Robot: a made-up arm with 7 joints.
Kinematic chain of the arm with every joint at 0, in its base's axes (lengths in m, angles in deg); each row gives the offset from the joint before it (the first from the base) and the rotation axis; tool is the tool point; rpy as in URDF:
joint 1: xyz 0 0 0.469 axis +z
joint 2: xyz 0 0 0 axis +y
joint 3: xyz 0 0 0.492 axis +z
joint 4: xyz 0.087 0 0 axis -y
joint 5: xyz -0.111 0 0.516 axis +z
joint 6: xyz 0 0 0 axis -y
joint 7: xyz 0.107 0 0 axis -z
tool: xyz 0 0 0 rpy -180 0 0
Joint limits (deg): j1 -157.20..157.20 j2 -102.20..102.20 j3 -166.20..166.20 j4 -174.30..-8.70 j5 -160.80..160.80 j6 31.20..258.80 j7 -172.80..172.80
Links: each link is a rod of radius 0.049 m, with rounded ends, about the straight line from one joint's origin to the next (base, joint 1, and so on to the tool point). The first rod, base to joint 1, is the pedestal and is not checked.
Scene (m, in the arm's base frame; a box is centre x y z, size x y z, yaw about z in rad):
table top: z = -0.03
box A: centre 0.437 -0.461 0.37 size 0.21 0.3 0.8 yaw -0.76
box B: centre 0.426 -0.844 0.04 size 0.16 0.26 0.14 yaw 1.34
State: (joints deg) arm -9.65 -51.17 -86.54 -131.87 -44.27 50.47 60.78
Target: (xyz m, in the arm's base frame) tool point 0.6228 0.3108 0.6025
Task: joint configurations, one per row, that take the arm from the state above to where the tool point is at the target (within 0.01 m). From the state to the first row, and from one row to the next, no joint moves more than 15 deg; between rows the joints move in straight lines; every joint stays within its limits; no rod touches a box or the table.
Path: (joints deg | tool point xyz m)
1: -0.15 -39.33 -75.64 -124.11 -44.35 54.21 60.78 | -0.0472 -0.6145 0.7016
2: 9.36 -27.48 -64.75 -116.35 -44.42 57.94 60.78 | 0.1857 -0.5933 0.8363
3: 18.86 -15.64 -53.85 -108.59 -44.50 61.68 60.78 | 0.4370 -0.4610 0.9256
4: 29.67 -6.54 -43.77 -112.21 -43.82 62.86 60.78 | 0.6173 -0.2190 0.8514
5: 40.48 2.56 -33.68 -115.83 -43.14 64.04 60.78 | 0.6802 0.0559 0.7389
6: 51.29 11.65 -23.60 -119.45 -42.47 65.22 60.78 | 0.6228 0.3107 0.6025

